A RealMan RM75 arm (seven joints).
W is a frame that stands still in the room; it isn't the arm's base.
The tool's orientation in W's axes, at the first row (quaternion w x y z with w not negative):
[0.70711 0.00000 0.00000 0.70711]
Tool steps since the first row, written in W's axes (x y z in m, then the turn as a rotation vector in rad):
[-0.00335 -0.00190 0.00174 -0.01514 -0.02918 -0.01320]
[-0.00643 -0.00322 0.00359 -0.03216 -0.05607 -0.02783]
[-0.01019 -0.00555 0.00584 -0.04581 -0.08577 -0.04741]
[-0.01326 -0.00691 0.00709 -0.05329 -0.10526 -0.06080]
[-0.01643 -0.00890 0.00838 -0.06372 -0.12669 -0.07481]
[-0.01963 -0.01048 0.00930 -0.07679 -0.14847 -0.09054]
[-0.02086 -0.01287 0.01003 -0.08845 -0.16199 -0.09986]
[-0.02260 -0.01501 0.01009 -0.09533 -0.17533 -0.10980]
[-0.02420 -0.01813 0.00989 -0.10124 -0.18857 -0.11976]
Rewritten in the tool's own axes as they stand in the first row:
[-0.00190 0.00335 0.00174 -0.02918 0.01514 -0.01320]
[-0.00322 0.00643 0.00359 -0.05607 0.03216 -0.02783]
[-0.00555 0.01019 0.00584 -0.08577 0.04581 -0.04741]
[-0.00691 0.01326 0.00709 -0.10526 0.05329 -0.06080]
[-0.00890 0.01643 0.00838 -0.12669 0.06372 -0.07481]
[-0.01048 0.01963 0.00930 -0.14847 0.07679 -0.09054]
[-0.01287 0.02086 0.01003 -0.16199 0.08845 -0.09986]
[-0.01501 0.02260 0.01009 -0.17533 0.09533 -0.10980]
[-0.01813 0.02420 0.00989 -0.18857 0.10124 -0.11976]

